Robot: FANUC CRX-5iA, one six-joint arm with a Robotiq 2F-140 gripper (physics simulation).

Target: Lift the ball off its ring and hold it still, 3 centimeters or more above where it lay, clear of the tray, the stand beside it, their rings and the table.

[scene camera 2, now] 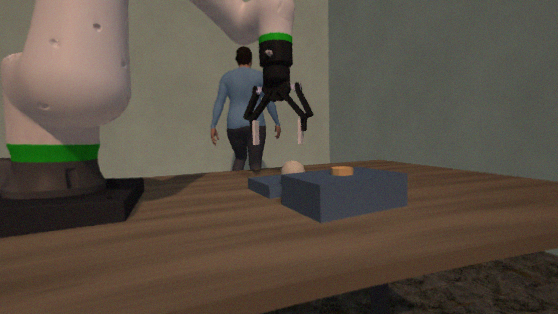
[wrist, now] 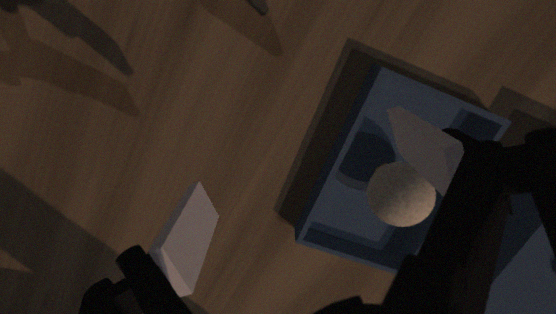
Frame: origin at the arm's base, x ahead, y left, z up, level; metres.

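Where they show: gripper, between the fingertips: [scene camera 2: 277,144] [wrist: 297,167]; arm's base, origin of its link: [scene camera 2: 59,190].
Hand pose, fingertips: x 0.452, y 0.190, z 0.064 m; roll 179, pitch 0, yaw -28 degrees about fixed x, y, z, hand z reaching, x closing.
Note:
Each offset is from my fingertips to the top centre of the thing. "*": to the spot under its first point. Level surfaces: height alone.
The pale ball @(0.021 m ahead, 0.112 m right, 0.035 m down) [scene camera 2: 293,168] [wrist: 402,195] rests in the shallow blue tray @(0.021 m ahead, 0.112 m right, 0.078 m down) [scene camera 2: 262,186] [wrist: 345,215]. The ring under it is hidden. The taller blue stand [scene camera 2: 360,195] [wrist: 520,270] is beside the tray, with an orange ring @(* 0.076 m ahead, 0.310 m right, 0.039 m down) [scene camera 2: 342,171] on its top. My gripper [scene camera 2: 278,137] [wrist: 297,167] is open and empty, fingers pointing down, above the height of the ball. In the wrist view the ball appears near the right finger, whose pad overlaps its upper right edge, and the left finger appears over the wooden table, away from the tray.
The wooden table @(0.106 m down) [scene camera 2: 200,250] [wrist: 240,150] carries the tray, the stand and the robot's dark base [scene camera 2: 65,212] at the left. The stand partly hides the tray in the scene view. A person in a blue top [scene camera 2: 240,100] stands behind the table, beyond the gripper.

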